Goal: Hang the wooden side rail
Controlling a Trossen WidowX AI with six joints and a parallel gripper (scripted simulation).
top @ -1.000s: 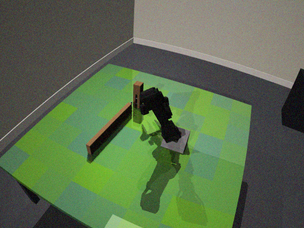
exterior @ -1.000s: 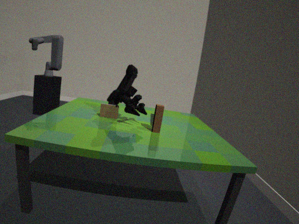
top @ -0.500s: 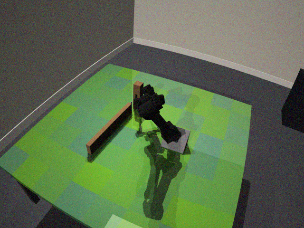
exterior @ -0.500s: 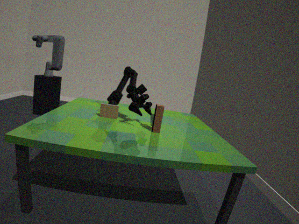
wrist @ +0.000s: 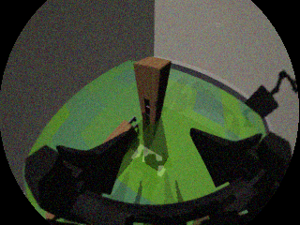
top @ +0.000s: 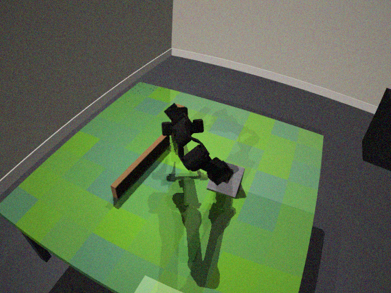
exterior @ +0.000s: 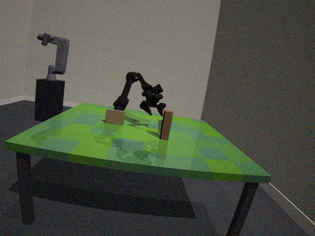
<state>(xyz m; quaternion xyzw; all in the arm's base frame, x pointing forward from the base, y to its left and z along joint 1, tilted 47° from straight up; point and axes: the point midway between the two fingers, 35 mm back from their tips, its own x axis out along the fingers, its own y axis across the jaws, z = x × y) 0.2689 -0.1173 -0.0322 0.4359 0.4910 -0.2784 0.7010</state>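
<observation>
Now: gripper tip 6 cm short of the headboard post, 8 cm to the left of it and 4 cm above it.
</observation>
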